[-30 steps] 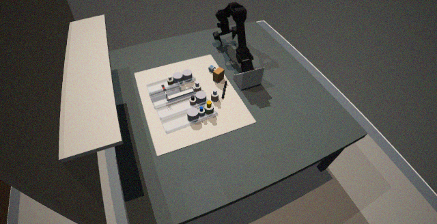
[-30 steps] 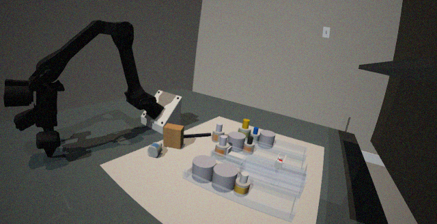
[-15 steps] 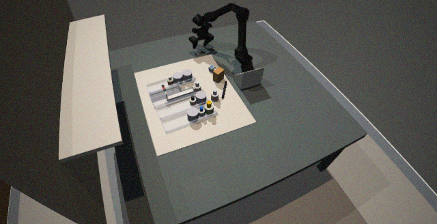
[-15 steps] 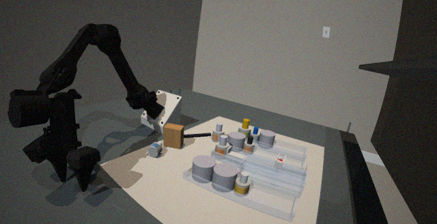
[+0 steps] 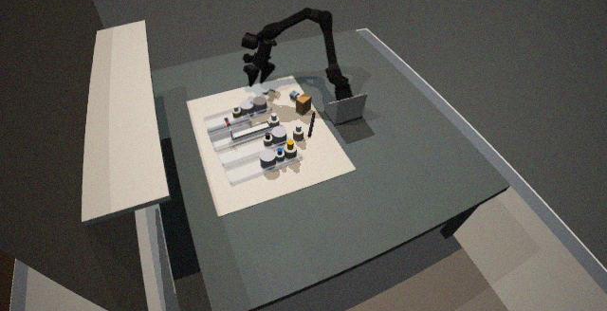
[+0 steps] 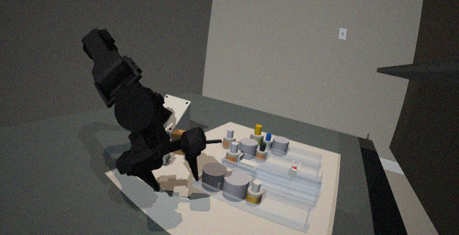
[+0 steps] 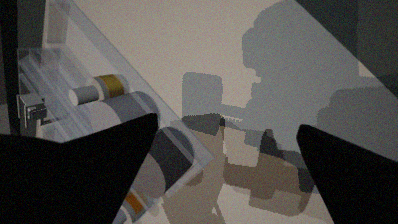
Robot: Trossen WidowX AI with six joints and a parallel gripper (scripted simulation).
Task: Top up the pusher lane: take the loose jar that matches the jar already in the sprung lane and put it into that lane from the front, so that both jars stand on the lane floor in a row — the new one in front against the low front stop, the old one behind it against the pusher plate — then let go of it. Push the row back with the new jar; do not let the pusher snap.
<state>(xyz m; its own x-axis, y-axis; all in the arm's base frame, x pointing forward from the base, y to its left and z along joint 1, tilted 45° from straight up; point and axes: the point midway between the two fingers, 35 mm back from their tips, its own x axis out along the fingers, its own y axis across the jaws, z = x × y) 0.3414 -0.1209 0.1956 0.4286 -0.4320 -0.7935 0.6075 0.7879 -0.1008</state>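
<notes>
Now: the black stick 18 cm behind my gripper tip, 27 cm to the left of it and 5 cm below it. From my gripper tip the other things lie so: clear lane rack 13 cm ahead, 24 cm to the left, 3 cm below; then shelf 48 cm ahead, 29 cm to the left, 31 cm above; then brown box 18 cm behind, 17 cm to the left, 2 cm below.
</notes>
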